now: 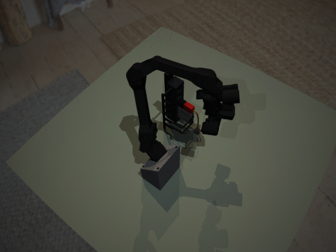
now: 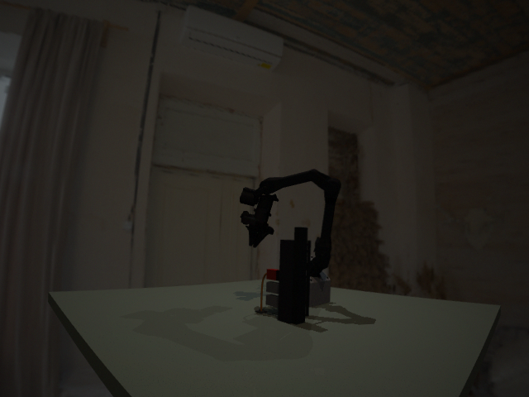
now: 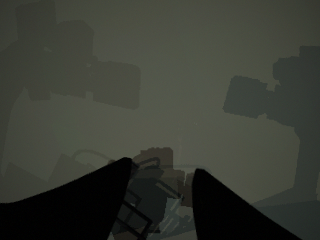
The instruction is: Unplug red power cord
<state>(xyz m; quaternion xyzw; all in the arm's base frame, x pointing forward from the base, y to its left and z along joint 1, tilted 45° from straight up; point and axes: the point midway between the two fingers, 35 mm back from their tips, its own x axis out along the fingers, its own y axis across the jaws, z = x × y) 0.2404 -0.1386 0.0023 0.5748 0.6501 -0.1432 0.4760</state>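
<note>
Now: the red plug 190 mm to the left of my gripper tip, 80 mm below it and 30 mm ahead of it. The rest, counted from my gripper tip: dark anchor block: 220 mm below, 120 mm to the left, 40 mm ahead; black post: 290 mm to the left, 80 mm below, 20 mm ahead.
</note>
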